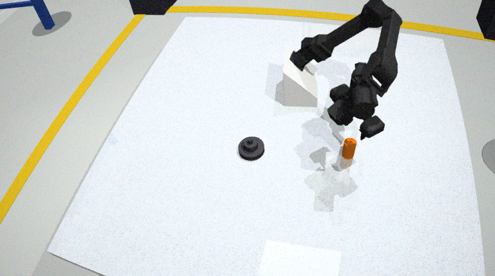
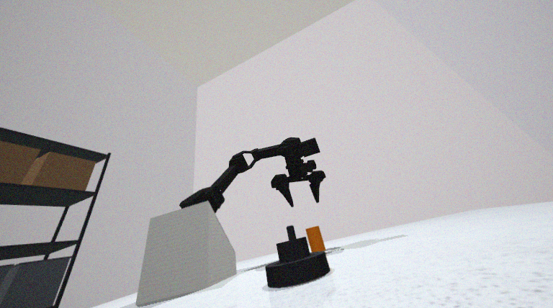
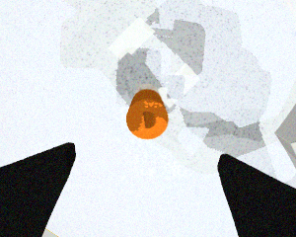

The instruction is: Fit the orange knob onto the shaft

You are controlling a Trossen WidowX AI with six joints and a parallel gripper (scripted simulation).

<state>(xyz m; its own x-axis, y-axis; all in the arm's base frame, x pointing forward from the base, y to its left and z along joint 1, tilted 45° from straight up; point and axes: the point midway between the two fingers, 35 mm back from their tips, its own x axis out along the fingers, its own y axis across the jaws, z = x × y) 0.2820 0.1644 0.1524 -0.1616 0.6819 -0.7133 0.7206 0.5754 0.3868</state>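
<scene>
The orange knob is 10 cm below my gripper tip. From my gripper tip the other things lie so: round pedestal 31 cm to the right, 10 cm below, 5 cm ahead.
</scene>
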